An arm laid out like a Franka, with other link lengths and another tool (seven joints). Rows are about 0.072 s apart.
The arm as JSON. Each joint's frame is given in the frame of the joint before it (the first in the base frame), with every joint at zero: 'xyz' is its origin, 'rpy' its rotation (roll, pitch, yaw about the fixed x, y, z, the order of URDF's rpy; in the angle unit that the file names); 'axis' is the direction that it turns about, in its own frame. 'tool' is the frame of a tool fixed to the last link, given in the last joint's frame.
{
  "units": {
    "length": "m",
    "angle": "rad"
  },
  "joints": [
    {
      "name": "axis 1",
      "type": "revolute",
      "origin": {
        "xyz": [
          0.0,
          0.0,
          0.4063
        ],
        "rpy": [
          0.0,
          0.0,
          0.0
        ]
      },
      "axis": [
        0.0,
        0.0,
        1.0
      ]
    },
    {
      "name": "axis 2",
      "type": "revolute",
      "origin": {
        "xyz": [
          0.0,
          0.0,
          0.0
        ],
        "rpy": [
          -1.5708,
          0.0,
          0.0
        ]
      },
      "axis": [
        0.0,
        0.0,
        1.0
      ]
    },
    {
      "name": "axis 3",
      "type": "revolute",
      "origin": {
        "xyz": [
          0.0,
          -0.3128,
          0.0
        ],
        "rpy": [
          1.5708,
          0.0,
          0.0
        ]
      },
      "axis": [
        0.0,
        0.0,
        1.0
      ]
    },
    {
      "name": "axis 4",
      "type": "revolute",
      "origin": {
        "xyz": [
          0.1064,
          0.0,
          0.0
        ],
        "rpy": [
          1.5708,
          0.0,
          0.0
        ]
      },
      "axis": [
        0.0,
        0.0,
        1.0
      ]
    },
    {
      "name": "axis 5",
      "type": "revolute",
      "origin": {
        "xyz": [
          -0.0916,
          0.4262,
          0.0
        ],
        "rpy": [
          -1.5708,
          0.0,
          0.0
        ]
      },
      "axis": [
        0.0,
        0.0,
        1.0
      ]
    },
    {
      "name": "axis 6",
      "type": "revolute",
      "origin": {
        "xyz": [
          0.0,
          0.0,
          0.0
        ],
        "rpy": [
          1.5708,
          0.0,
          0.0
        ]
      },
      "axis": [
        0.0,
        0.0,
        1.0
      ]
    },
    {
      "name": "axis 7",
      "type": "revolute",
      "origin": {
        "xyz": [
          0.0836,
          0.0,
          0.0
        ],
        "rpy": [
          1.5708,
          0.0,
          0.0
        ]
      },
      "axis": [
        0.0,
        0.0,
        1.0
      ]
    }
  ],
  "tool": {
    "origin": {
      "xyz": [
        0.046,
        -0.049,
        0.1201
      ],
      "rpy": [
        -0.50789,
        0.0,
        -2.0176
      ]
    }
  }
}
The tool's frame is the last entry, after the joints.
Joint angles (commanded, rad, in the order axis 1, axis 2, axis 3, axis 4, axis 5, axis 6, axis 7), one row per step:
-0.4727, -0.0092, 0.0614, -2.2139, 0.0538, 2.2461, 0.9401
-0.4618, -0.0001, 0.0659, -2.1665, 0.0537, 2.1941, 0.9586
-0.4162, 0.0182, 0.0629, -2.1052, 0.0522, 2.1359, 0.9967
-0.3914, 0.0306, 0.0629, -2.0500, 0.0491, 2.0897, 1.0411
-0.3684, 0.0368, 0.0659, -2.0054, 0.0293, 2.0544, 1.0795
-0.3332, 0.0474, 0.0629, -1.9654, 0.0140, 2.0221, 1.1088
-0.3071, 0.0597, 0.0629, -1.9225, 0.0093, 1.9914, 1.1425
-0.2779, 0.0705, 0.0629, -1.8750, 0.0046, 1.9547, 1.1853
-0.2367, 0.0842, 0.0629, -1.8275, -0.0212, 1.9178, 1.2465
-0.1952, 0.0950, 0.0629, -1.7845, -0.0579, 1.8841, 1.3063
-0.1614, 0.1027, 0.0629, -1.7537, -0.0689, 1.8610, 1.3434
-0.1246, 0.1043, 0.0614, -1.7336, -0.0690, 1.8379, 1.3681
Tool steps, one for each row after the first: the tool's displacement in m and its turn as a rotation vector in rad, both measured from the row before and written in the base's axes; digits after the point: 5 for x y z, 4 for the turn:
0.01087, 0.00565, 0.01224, 0.0082, 0.0122, -0.0007
0.01950, 0.02079, 0.01312, 0.0083, 0.0147, 0.0079
0.01321, 0.01038, 0.01568, 0.0016, 0.0051, -0.0160
0.01104, 0.01200, 0.01599, -0.0156, 0.0032, -0.0018
0.01151, 0.01725, 0.01092, -0.0110, 0.0069, 0.0103
0.01027, 0.01359, 0.01155, -0.0028, 0.0013, -0.0054
0.00973, 0.01566, 0.01443, -0.0030, 0.0011, -0.0116
0.01014, 0.02201, 0.01297, -0.0219, 0.0072, -0.0113
0.00811, 0.02209, 0.01351, -0.0338, 0.0047, -0.0079
0.00573, 0.02024, 0.00949, -0.0104, -0.0009, -0.0015
0.00292, 0.02334, 0.00728, -0.0003, 0.0031, 0.0092

